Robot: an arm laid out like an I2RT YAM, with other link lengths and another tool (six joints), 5 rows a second.
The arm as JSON. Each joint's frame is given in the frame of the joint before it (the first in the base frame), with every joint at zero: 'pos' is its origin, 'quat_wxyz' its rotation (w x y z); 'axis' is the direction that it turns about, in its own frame. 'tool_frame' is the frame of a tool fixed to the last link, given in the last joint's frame.
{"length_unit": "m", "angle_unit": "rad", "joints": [
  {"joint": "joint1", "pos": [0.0, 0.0, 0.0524], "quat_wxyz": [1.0, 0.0, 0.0, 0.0], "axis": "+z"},
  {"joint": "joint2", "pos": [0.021, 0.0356, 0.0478], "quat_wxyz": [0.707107, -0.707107, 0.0, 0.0], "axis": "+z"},
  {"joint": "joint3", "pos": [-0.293, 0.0, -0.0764], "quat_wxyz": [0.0, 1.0, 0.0, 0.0], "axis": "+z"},
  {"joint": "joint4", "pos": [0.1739, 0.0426, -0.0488], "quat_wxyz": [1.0, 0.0, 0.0, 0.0], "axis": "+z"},
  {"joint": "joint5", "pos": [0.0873, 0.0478, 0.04], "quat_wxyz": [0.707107, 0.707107, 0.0, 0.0], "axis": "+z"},
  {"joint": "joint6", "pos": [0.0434, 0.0, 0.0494], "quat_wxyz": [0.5, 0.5, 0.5, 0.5], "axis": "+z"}
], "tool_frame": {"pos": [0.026, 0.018, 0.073], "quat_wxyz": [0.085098, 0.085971, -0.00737, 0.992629]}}
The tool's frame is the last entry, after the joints.
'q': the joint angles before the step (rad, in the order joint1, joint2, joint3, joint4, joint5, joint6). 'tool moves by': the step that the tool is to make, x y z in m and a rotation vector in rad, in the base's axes. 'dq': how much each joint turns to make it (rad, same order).
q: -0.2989 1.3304 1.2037 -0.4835 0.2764 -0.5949
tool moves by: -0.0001 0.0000 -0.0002 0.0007 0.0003 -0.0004
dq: -0.0002 0.0000 -0.0004 -0.0003 -0.0001 0.0006
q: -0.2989 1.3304 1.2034 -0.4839 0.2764 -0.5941
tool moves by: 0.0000 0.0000 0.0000 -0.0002 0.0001 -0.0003
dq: 0.0002 0.0001 0.0000 0.0000 0.0005 0.0001
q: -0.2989 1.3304 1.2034 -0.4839 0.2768 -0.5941
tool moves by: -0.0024 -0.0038 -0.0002 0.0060 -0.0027 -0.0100
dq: -0.0195 0.0001 0.0005 0.0003 -0.0115 -0.0001
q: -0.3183 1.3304 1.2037 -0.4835 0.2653 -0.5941
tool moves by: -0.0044 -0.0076 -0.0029 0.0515 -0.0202 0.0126
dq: -0.0659 -0.0009 -0.0005 0.0008 -0.0960 0.0004
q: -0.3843 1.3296 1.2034 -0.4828 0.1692 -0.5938
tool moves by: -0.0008 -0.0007 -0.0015 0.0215 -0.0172 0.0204
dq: -0.0225 -0.0061 -0.0120 0.0139 -0.0504 -0.0027
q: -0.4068 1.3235 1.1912 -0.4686 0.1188 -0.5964
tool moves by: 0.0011 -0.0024 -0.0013 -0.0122 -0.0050 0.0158
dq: -0.0133 0.0005 -0.0190 0.0317 -0.0190 -0.0241
